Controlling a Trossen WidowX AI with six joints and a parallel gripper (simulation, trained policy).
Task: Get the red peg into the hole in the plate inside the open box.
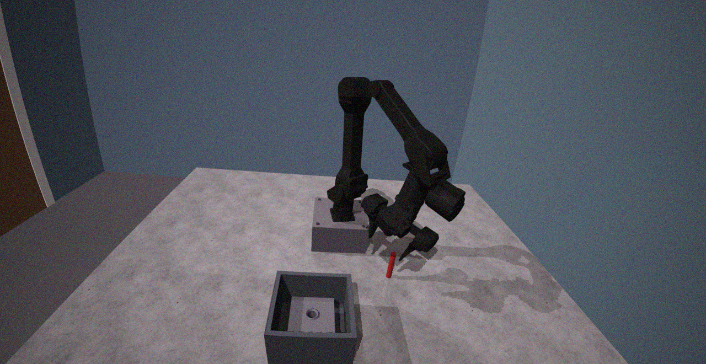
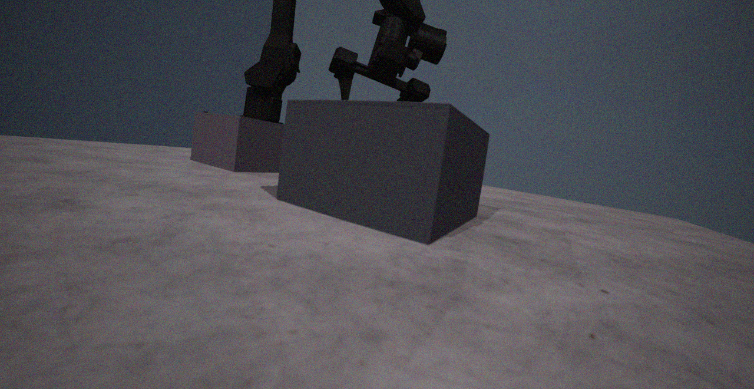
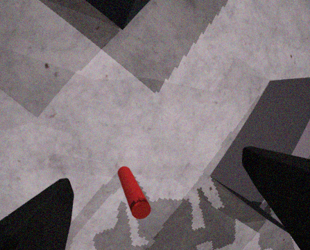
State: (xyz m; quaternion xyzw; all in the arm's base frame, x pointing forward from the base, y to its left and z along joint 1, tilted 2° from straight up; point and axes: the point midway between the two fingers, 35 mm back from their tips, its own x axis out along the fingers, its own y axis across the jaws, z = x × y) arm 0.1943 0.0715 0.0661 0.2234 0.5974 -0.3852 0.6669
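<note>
The red peg is 2 cm behind my gripper tip, 4 cm to the left of it and 7 cm below it. Round my gripper tip: pale plate (12 cm ahead, 18 cm to the right, 7 cm below); grey box (12 cm ahead, 18 cm to the right, 9 cm below).
</note>
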